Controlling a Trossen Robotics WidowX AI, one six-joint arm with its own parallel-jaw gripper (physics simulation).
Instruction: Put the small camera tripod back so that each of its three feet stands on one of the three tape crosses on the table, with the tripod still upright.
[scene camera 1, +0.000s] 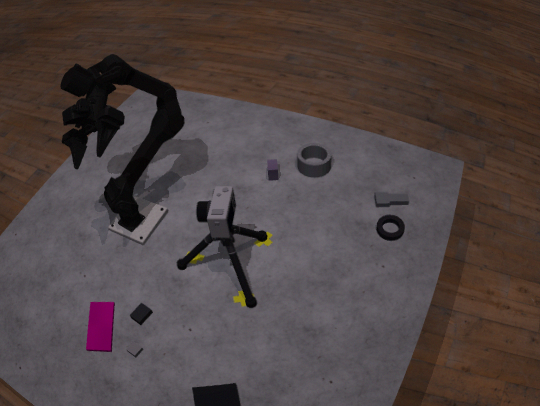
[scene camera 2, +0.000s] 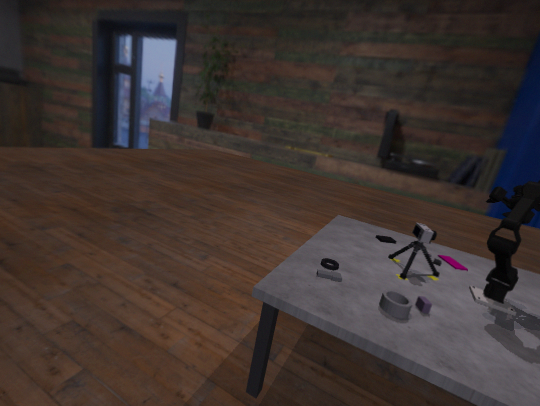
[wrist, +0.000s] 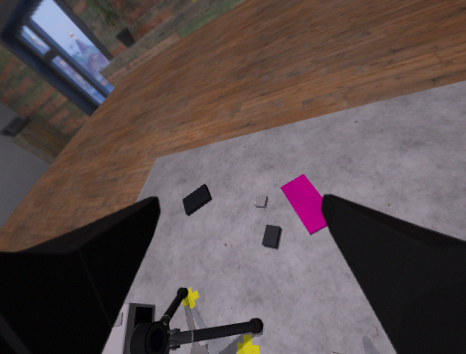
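Seen in the pictures: gripper, between the fingertips: (scene camera 1: 87, 163) (scene camera 2: 494, 207) (wrist: 241, 203); arm's base, origin of its link: (scene camera 1: 131, 220) (scene camera 2: 493, 297).
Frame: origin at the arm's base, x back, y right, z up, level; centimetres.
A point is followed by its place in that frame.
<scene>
The black tripod (scene camera 1: 241, 272) @(x -40.2, y 1.3, z 6.3 cm) (scene camera 2: 410, 260) @(x -34.2, y -10.4, z 6.3 cm) (wrist: 215, 332) @(x -26.8, y 1.1, z 6.8 cm) stands upright with a pale camera (scene camera 1: 220, 212) @(x -35.5, y -0.3, z 22.1 cm) (scene camera 2: 423, 233) @(x -32.9, y -8.4, z 20.0 cm) on top. In scene camera 1, its left foot is just outside a yellow cross (scene camera 1: 197, 257) @(x -27.1, y 2.0, z 4.6 cm), its front foot is at the right edge of another cross (scene camera 1: 241, 298) @(x -41.0, y 3.7, z -1.2 cm), and its right foot overlaps the upper left of the third cross (scene camera 1: 266, 240) @(x -36.1, y -14.5, z -0.9 cm). In the wrist view, two feet appear beside crosses (wrist: 191, 298) @(x -41.0, y 3.4, z -1.3 cm) (wrist: 248, 346) @(x -23.4, y -0.3, z -1.2 cm); the third foot is hidden. My gripper (scene camera 1: 88, 161) @(x -10.0, y 13.3, z 36.5 cm) (wrist: 241, 203) @(x -10.0, y 13.3, z 36.5 cm) is open and empty, high above the table, apart from the tripod.
A magenta slab (scene camera 1: 101, 326) @(x -16.7, y 32.2, z -0.5 cm) (scene camera 2: 453, 262) @(x -15.6, y 31.7, z -0.5 cm) (wrist: 302, 202) @(x -17.0, y 31.8, z -0.5 cm), a dark block (scene camera 1: 141, 313) @(x -23.6, y 22.4, z 0.2 cm) (wrist: 271, 236) @(x -22.9, y 22.0, z 0.2 cm) and a black slab (scene camera 1: 216, 396) @(x -52.3, y 30.5, z 0.2 cm) (wrist: 197, 200) @(x -51.1, y 30.2, z 0.2 cm) lie around the tripod. A grey ring (scene camera 1: 314, 170) @(x -35.3, y -41.6, z 1.5 cm), purple block (scene camera 1: 272, 170) @(x -25.6, y -34.7, z 2.4 cm), black ring (scene camera 1: 390, 236) @(x -64.6, y -31.0, z 0.1 cm) and grey piece (scene camera 1: 391, 199) @(x -59.4, y -43.7, z 0.2 cm) lie on its other side.
</scene>
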